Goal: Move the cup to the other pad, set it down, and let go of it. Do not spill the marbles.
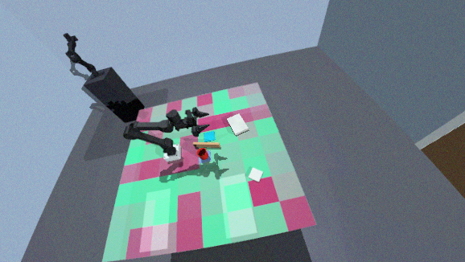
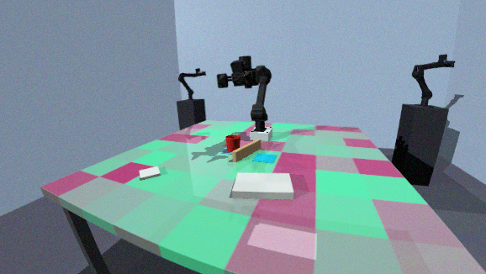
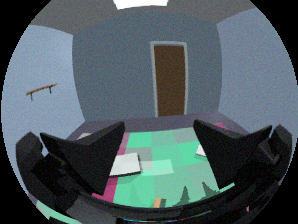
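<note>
Now: the red cup 300 mm below my gripper tip, 130 mm behind it and 60 mm to the right of it. Also, from my gripper tip: wooden bar: 330 mm below, 110 mm behind, 30 mm to the left; then dark blue pad: 350 mm below, 130 mm behind, 60 mm to the right.
</note>
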